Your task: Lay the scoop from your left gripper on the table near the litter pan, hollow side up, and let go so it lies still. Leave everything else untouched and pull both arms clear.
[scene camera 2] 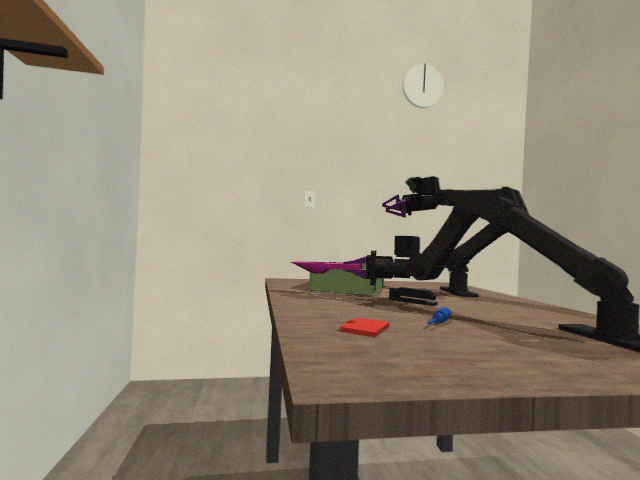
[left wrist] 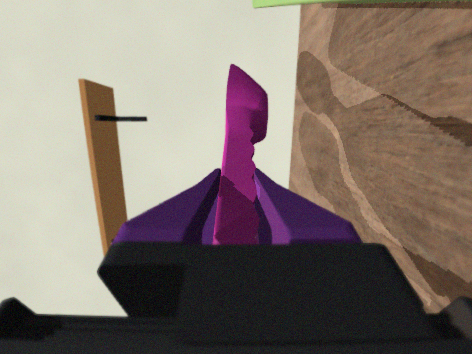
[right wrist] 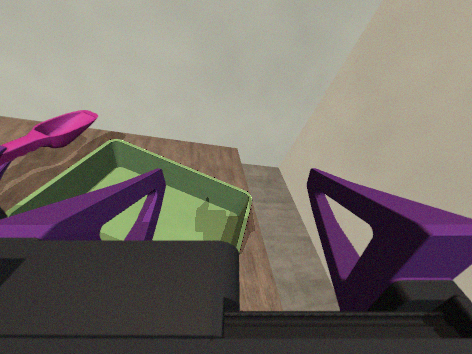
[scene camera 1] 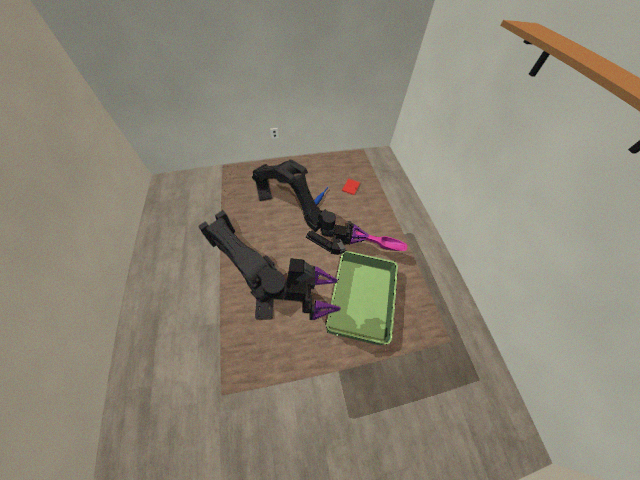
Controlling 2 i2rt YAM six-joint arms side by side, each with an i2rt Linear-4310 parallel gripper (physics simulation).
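Where they show: left gripper, fingertip midpoint: [scene camera 2: 343,266] [left wrist: 236,177] [right wrist: 6,151] [scene camera 1: 368,237]; right gripper, fingertip midpoint: [scene camera 2: 383,207] [right wrist: 236,176] [scene camera 1: 338,294]; left arm's base, link origin: [scene camera 2: 616,341] [scene camera 1: 263,187]; right arm's base, link origin: [scene camera 2: 457,292].
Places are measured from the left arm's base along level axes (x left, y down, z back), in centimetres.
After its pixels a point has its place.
The magenta scoop [scene camera 1: 395,243] {y -8.6, x -57.5, z -51.5 cm} [scene camera 2: 320,266] {y -9.3, x -53.5, z -47.1 cm} [left wrist: 240,140] {y -9.5, x -53.9, z -41.5 cm} [right wrist: 65,127] {y -8.1, x -56.9, z -50.5 cm} is held roughly level above the table, hollow side up. In scene camera 2 it appears at about the height of the pan's rim, its shadow apart from it. My left gripper [scene camera 1: 366,236] {y -9.7, x -51.7, z -40.2 cm} [left wrist: 236,177] {y -9.7, x -51.7, z -40.2 cm} is shut on its handle. The green litter pan [scene camera 1: 393,297] {y -8.1, x -79.7, z -40.0 cm} [scene camera 2: 341,283] {y -3.2, x -60.5, z -37.6 cm} [right wrist: 190,180] {y -5.2, x -82.6, z -38.3 cm} stands on the table [scene camera 1: 258,361] {y 0.0, x -86.9, z 16.1 cm} [scene camera 2: 465,382] {y 0.0, x 14.8, z -45.3 cm}; the scoop is beyond its upper end in scene camera 1. My right gripper [scene camera 1: 338,294] {y -31.9, x -79.2, z -14.7 cm} [right wrist: 236,176] {y -31.9, x -79.2, z -14.7 cm} is open and empty, high above the pan's left edge in scene camera 1.
A black stapler-like object [scene camera 1: 323,241] {y -3.9, x -45.4, z -21.6 cm} [scene camera 2: 412,295] {y -2.2, x -41.6, z -21.4 cm} lies beneath the left wrist, near the pan. A blue screwdriver-like tool [scene camera 1: 320,196] {y -2.7, x -17.4, z -28.5 cm} [scene camera 2: 442,315] {y -1.9, x -15.6, z -28.6 cm} and a flat red square [scene camera 1: 351,186] {y -0.9, x -13.1, z -48.1 cm} [scene camera 2: 364,326] {y -0.9, x -11.2, z -48.9 cm} lie farther from the pan. A wooden shelf [scene camera 1: 578,56] [scene camera 2: 51,31] [left wrist: 102,160] is on the wall.
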